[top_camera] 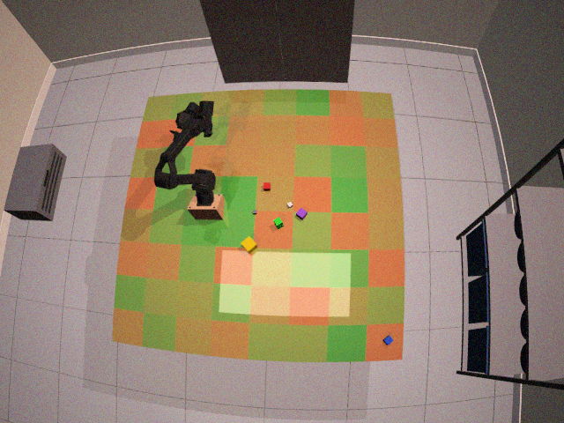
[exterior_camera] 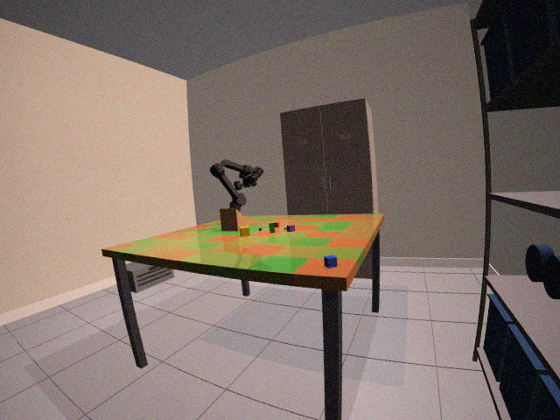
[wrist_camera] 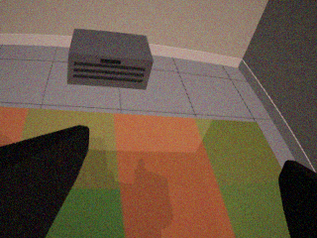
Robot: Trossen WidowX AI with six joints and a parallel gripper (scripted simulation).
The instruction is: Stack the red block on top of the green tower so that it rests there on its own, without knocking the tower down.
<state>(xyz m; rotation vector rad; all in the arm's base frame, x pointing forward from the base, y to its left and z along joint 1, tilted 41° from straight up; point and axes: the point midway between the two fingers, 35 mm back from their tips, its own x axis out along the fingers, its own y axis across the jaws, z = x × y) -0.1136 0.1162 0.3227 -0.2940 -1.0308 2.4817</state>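
The red block is 39 cm ahead of my gripper tip, 24 cm below it and 21 cm to the right of it. Also, from my gripper tip: small grey block: 34 cm ahead, 32 cm to the right, 25 cm below; yellow block: 47 cm to the right, 33 cm ahead, 23 cm below; small white block: 49 cm ahead, 29 cm to the right, 25 cm below.
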